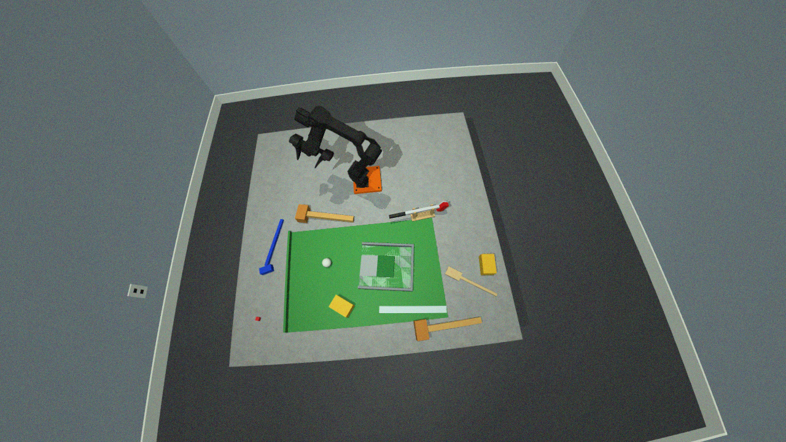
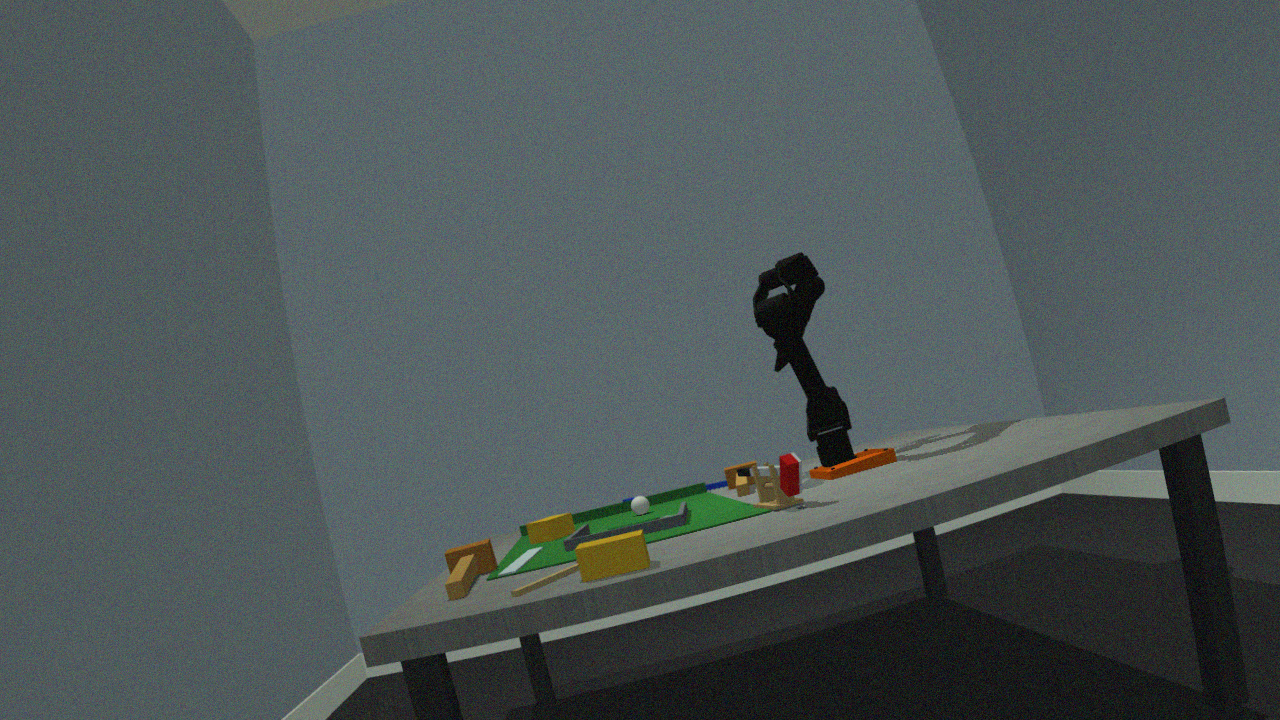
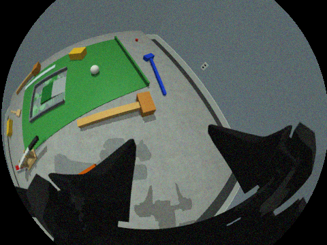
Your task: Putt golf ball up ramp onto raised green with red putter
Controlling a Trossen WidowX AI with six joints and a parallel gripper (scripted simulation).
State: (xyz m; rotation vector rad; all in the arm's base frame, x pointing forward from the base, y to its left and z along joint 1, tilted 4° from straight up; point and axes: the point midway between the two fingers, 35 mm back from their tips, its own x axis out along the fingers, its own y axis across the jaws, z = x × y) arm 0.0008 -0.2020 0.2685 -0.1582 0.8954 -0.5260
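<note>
The small wooden stand lies 52 cm to the left of my gripper tip, 23 cm below it and 17 cm ahead of it. Round my gripper tip: green mat (45 cm ahead, 26 cm below, 21 cm to the left); blue putter (30 cm ahead, 25 cm below, 24 cm to the right); white golf ball (40 cm ahead, 24 cm below, 5 cm to the left).
</note>
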